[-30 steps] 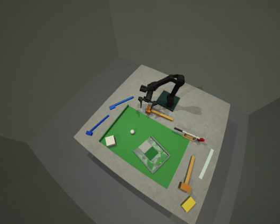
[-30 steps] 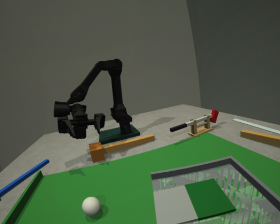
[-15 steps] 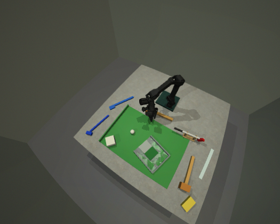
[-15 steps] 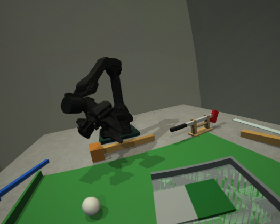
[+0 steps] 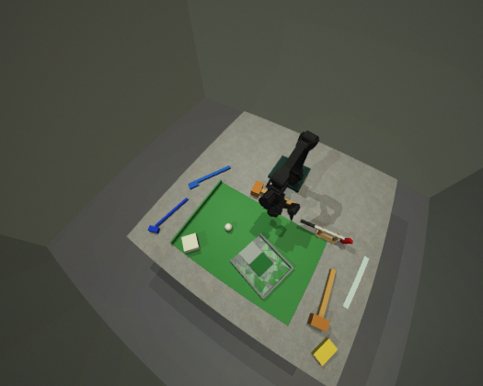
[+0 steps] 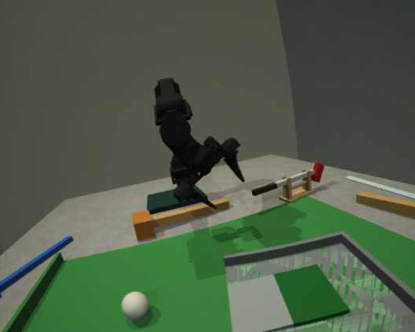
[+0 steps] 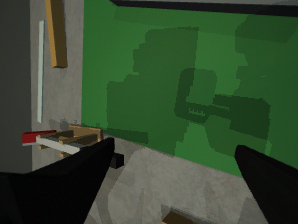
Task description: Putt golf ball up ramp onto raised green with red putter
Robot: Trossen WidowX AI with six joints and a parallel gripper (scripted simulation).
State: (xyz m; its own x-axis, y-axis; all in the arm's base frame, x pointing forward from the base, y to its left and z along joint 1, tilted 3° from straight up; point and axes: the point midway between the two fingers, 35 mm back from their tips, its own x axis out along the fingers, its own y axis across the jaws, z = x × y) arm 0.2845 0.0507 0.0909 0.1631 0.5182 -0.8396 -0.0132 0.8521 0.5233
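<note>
Now: the red putter 24 cm to the left of my gripper tip, 7 cm behind it and 4 cm below it. The rest, counted from my gripper tip: wooden rack 25 cm to the left, 7 cm behind, 6 cm below; then green mat 19 cm ahead, 9 cm to the right, 9 cm below; then white golf ball 24 cm to the right, 18 cm ahead, 7 cm below.
</note>
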